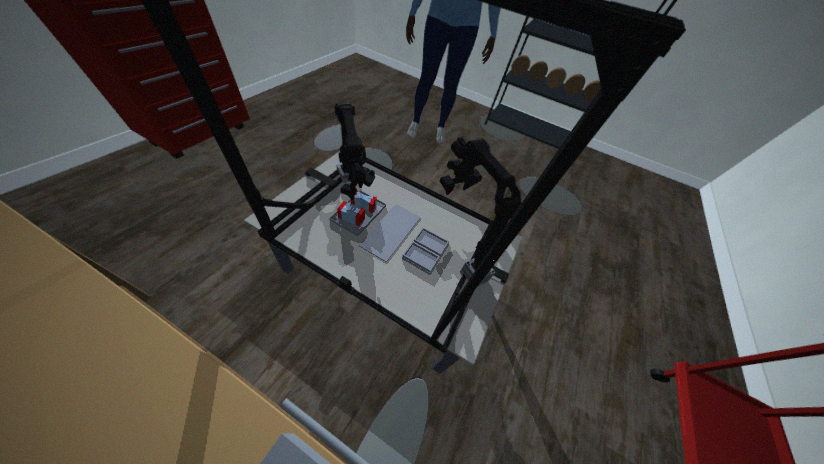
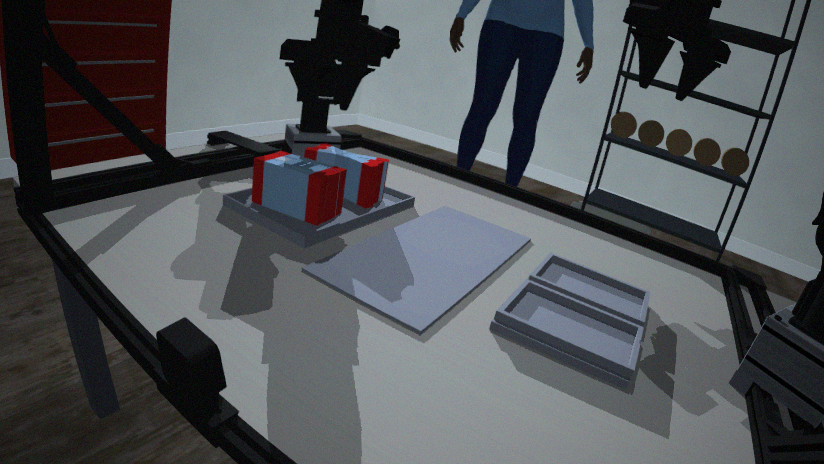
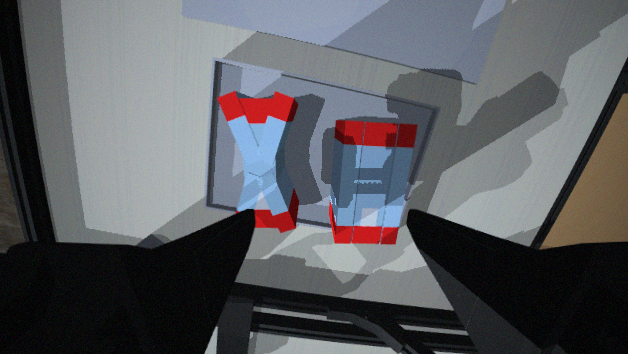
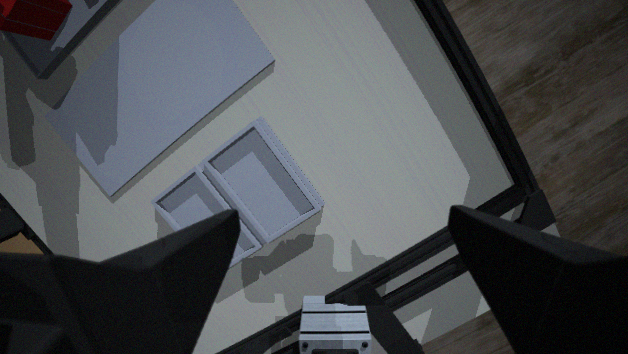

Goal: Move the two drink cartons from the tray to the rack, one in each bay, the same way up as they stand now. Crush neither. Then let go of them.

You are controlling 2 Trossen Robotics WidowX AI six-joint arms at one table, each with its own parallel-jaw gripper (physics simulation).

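Frame: origin at the left arm's base, x back, y right, z up, level; metres.
Seen in the pictures: left gripper, between the fingertips: (image 1: 356,193) (image 2: 327,112) (image 3: 331,216); right gripper, between the fingertips: (image 1: 455,191) (image 2: 661,94) (image 4: 343,218); left arm's base, origin of its link: (image 1: 347,168) (image 2: 312,129); right arm's base, origin of its link: (image 2: 822,333).
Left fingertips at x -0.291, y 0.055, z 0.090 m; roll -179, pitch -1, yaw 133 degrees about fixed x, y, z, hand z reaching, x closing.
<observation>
Pixels of each thing's top centre, then the offset from my left fingertips to it.
- back carton, centre of its top: (image 3: 259,169) (image 2: 346,154) (image 1: 363,196) dx +0.032, dy -0.049, dz -0.071 m
- front carton, centre of its top: (image 3: 373,188) (image 2: 299,163) (image 1: 351,209) dx -0.026, dy +0.040, dz -0.071 m
- grey rack, centre of its top: (image 2: 585,300) (image 4: 232,205) (image 1: 426,247) dx -0.348, dy -0.228, dz -0.125 m
Two blue cartons with red ends stand in the grey tray (image 1: 348,229) (image 2: 259,220) (image 3: 212,130). The back carton (image 1: 364,201) (image 2: 347,166) (image 3: 259,162) is pinched in at its middle, X-shaped from above. The front carton (image 1: 350,215) (image 2: 284,187) (image 3: 372,165) looks straight-sided. My left gripper (image 1: 358,185) (image 2: 324,104) (image 3: 331,216) is open and empty above the tray, fingers apart over the cartons. The grey rack (image 2: 565,350) (image 4: 235,201) has two empty bays side by side. My right gripper (image 1: 452,183) (image 2: 663,92) (image 4: 343,218) is open and empty, high above the table.
A flat grey plate (image 1: 397,227) (image 2: 449,253) (image 3: 340,20) (image 4: 190,85) lies between tray and rack. A black frame with tall posts surrounds the table. A small black block (image 2: 191,360) sits on its front rail. A person (image 2: 513,69) stands behind the table.
</observation>
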